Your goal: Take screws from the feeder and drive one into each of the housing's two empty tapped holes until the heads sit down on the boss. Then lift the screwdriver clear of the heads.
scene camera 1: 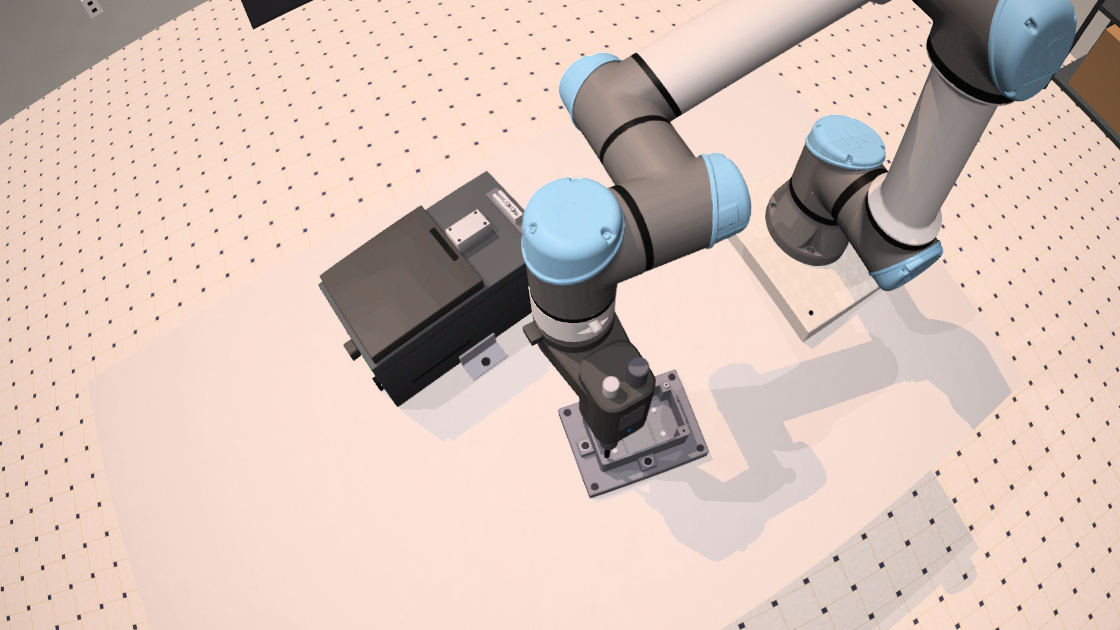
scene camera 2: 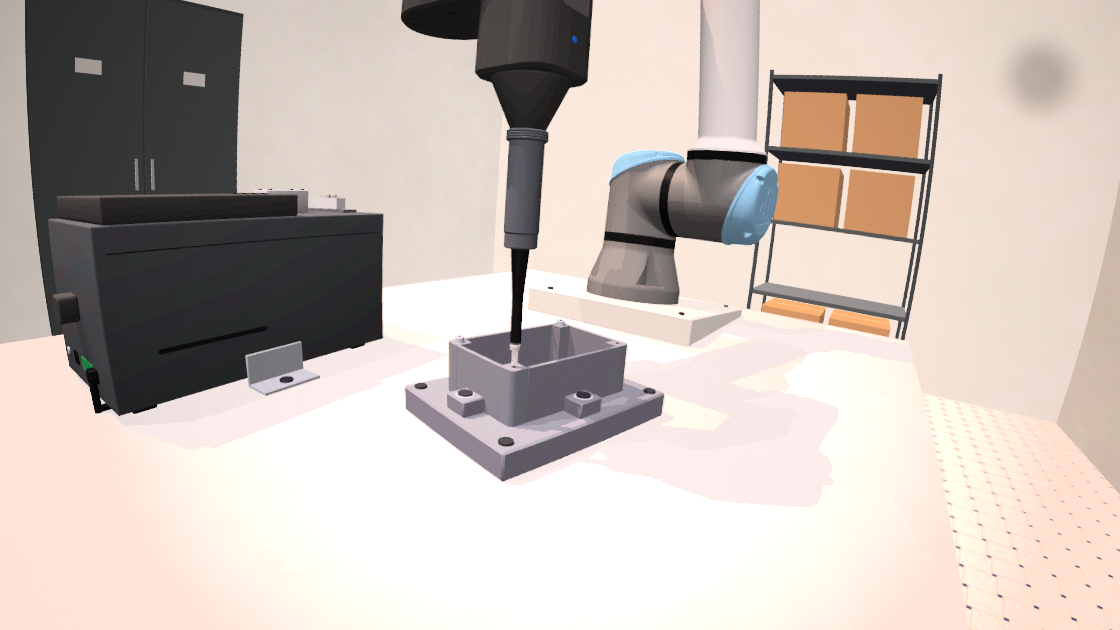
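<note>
The grey housing (scene camera 1: 659, 448) (scene camera 2: 479, 376) is an open box on a flat base plate (scene camera 1: 614, 478) (scene camera 2: 544, 437). Small raised screw heads (scene camera 2: 460, 340) (scene camera 2: 560, 322) show at its left and back corners in scene camera 2. The right corner hole (scene camera 2: 616, 342) has no raised head. My screwdriver (scene camera 1: 606, 453) (scene camera 2: 515, 342) stands nearly upright over the near corner, with a pale screw (scene camera 2: 514, 354) at its tip. The screw's lower end is at or just above the corner boss; exact contact is unclear. The black screw feeder (scene camera 1: 399, 282) (scene camera 2: 234, 274) stands left of the housing.
A small metal angle bracket (scene camera 1: 485, 361) (scene camera 2: 285, 380) sits in front of the feeder. The arm's base rests on a pale slab (scene camera 1: 791, 301) (scene camera 2: 618, 313) behind the housing. A dark cabinet (scene camera 2: 86, 117) and a shelf rack (scene camera 2: 849, 159) with boxes stand in the background.
</note>
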